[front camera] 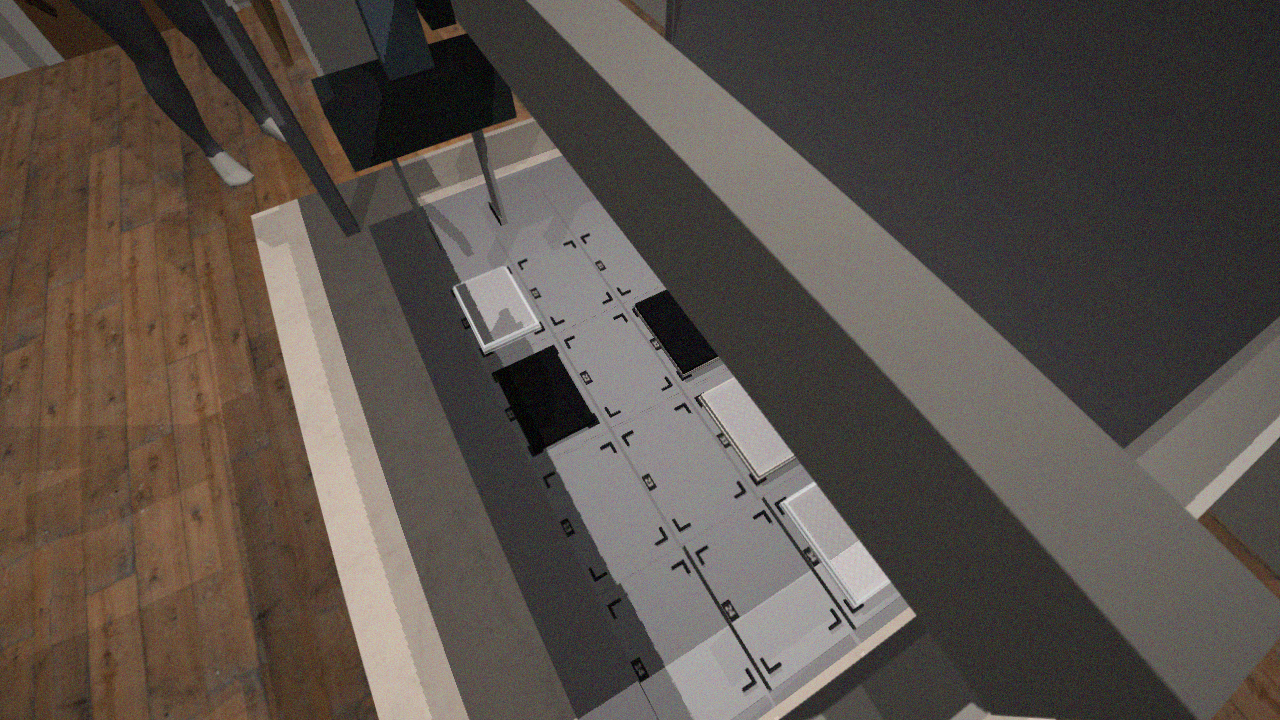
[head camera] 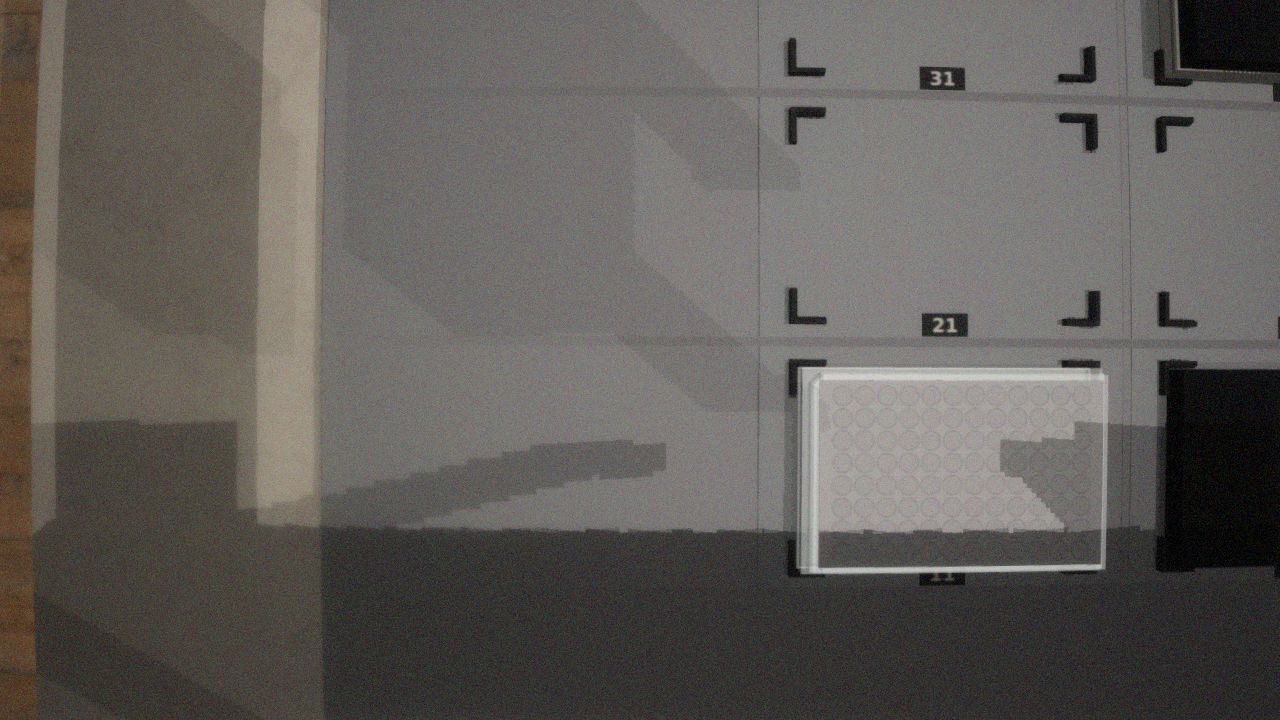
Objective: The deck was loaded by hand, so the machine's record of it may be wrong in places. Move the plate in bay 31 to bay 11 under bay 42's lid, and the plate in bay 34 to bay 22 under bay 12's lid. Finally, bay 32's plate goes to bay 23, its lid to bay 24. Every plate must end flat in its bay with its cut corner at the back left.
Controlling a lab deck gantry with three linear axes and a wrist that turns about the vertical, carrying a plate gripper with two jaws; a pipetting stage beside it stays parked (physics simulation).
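Where they show: gripper, fingertip midpoint: (front camera: 466,228); robot's base, link origin: (front camera: 453,291) (head camera: 795,567).
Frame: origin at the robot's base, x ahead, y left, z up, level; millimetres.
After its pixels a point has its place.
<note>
A white plate (front camera: 496,308) {x 73, y 43, z 14 mm} (head camera: 953,474) {x 60, y 43, z 14 mm} with round wells and a pale rim lies in bay 11; its back left corner looks cut in the head view. Bay 31 (front camera: 599,265) {x 63, y 210, z 0 mm} (head camera: 942,78) {x 64, y 211, z 0 mm} shows bare markings. A black-topped item (front camera: 675,331) {x 233, y 238, z 17 mm} (head camera: 1230,35) {x 180, y 225, z 17 mm} with a light lower edge is in bay 32. A white plate (front camera: 836,541) {x 558, y 238, z 29 mm} is in bay 34. A black item (front camera: 546,398) {x 234, y 45, z 8 mm} (head camera: 1226,470) {x 185, y 42, z 8 mm} covers bay 12. Bays 22 (front camera: 586,377) {x 228, y 104, z 0 mm}, 23 (front camera: 648,480) {x 390, y 104, z 0 mm} and 24 (front camera: 729,610) {x 556, y 103, z 15 mm} hold no plate. My gripper (front camera: 469,234) {x 64, y 43, z 160 mm} is open and empty, left of bay 11. Bay 42's lid is hidden in the front view.
A white plate (front camera: 747,429) {x 399, y 239, z 14 mm} stands in bay 33. A large grey beam (front camera: 805,331) crosses the front view and hides the back row. A pale raised wall (head camera: 290,268) {x -224, y 129, z -10 mm} borders the deck at the left. A slanted grey post (front camera: 295,134) {x -207, y -101, z 178 mm} and a person's legs (front camera: 165,89) are beyond it.
</note>
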